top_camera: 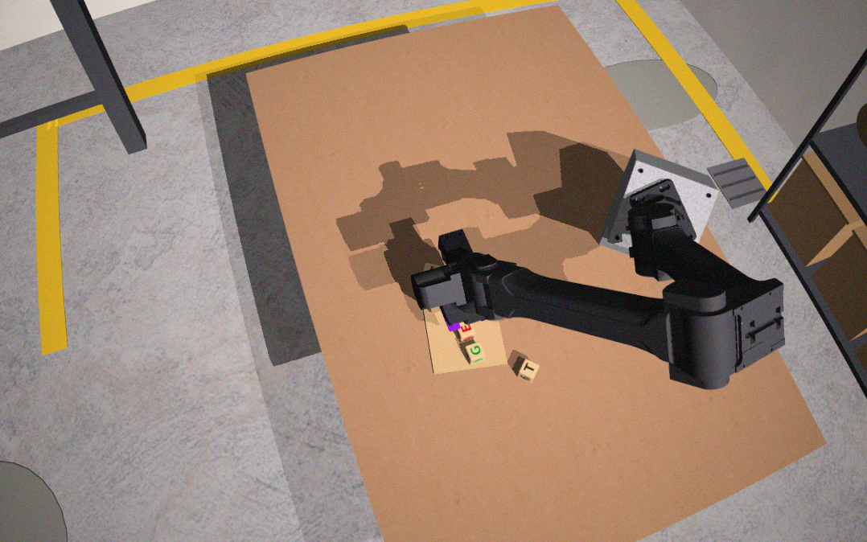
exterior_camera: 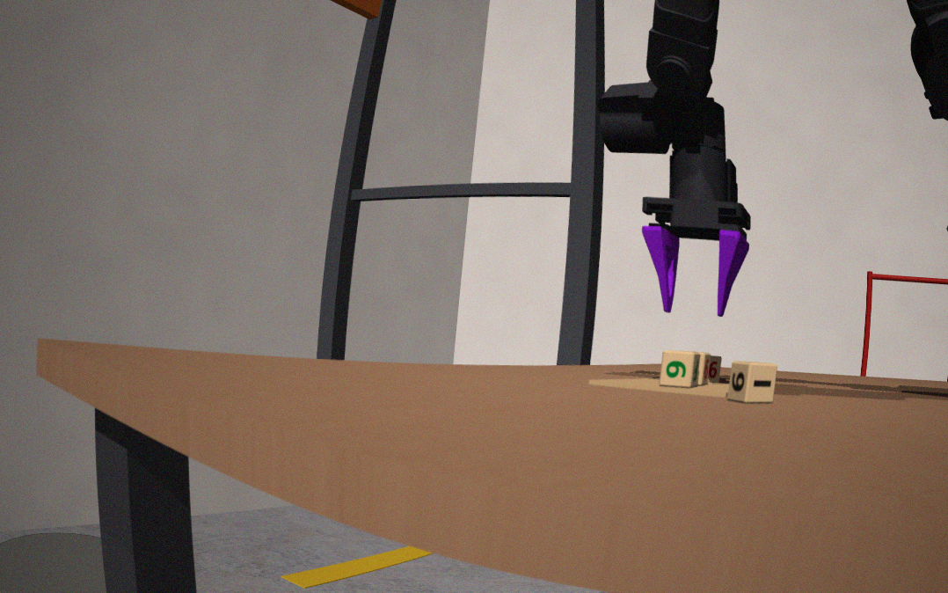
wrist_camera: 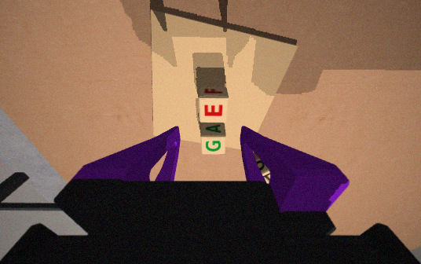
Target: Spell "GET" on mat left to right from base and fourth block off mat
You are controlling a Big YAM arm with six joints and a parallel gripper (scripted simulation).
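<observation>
The E block is 6 cm below my hand. From my hand the other things lie so: G block (1 cm behind, 4 cm to the left, 6 cm below); then square mat (7 cm below).
</observation>
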